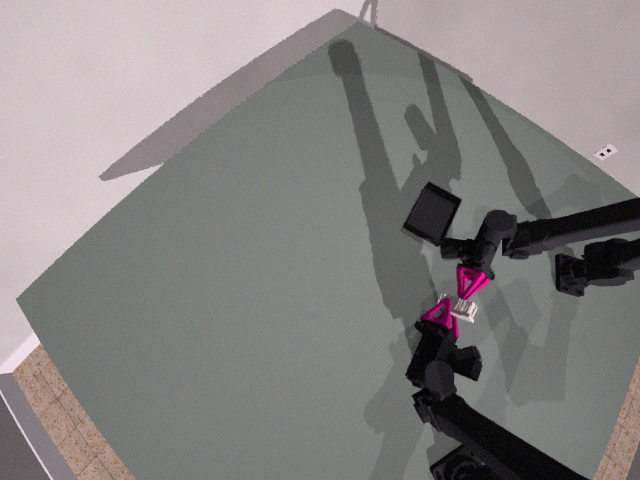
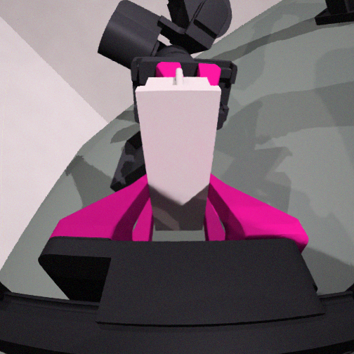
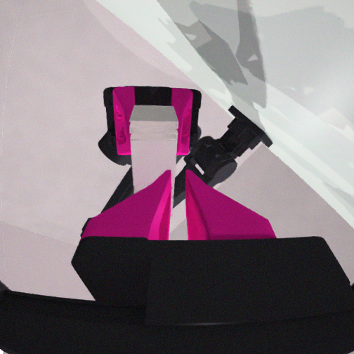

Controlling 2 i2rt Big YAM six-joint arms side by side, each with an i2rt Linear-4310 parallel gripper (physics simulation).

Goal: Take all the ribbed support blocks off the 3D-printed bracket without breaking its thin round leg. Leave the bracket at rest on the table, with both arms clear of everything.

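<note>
The off-white bracket (image 1: 467, 311) (image 2: 177, 135) (image 3: 154, 157) hangs between the two grippers. Its ribbed supports show as fine ridges (image 1: 460, 304) on top. A small round nub (image 2: 179, 75), perhaps the thin leg's end, shows at its far edge; the rest of the leg is hidden. My left gripper (image 1: 448, 306) (image 2: 178, 178) (image 3: 153, 144) is shut on the bracket, with a pink finger on each side. My right gripper (image 1: 462, 297) (image 2: 200, 142) is nearly closed at the bracket's opposite side. I see no block held between its tips; contact with the bracket is unclear.
A black open tray (image 1: 432, 212) lies beyond the right gripper. Black arm parts (image 1: 610, 263) stand at the right, and another black base (image 1: 460, 465) is at the bottom. The grey-green table (image 1: 232, 284) carries long arm shadows.
</note>
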